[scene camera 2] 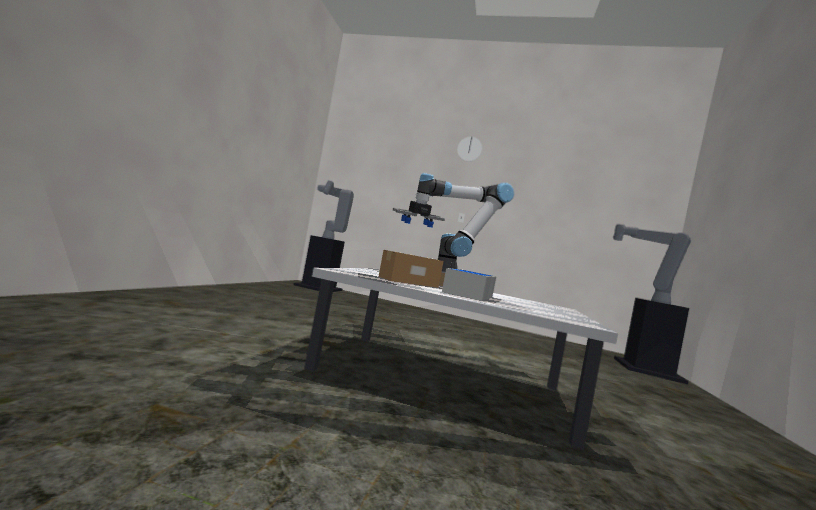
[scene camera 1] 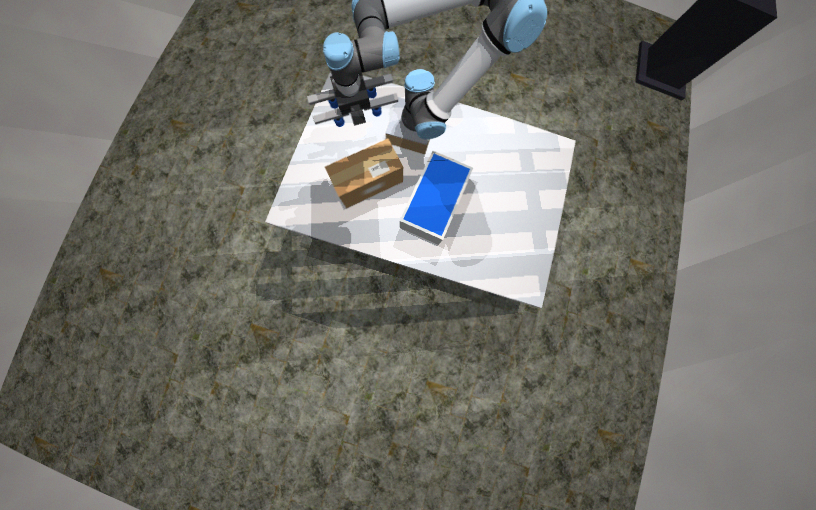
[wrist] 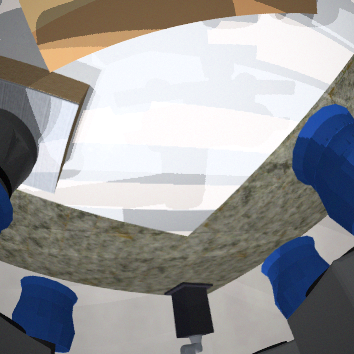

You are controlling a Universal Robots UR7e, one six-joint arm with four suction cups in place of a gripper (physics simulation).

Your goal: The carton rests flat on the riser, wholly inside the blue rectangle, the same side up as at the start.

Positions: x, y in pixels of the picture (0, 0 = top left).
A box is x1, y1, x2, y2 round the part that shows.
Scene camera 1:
brown carton: 359, 176 [325, 139, 402, 207], on the table
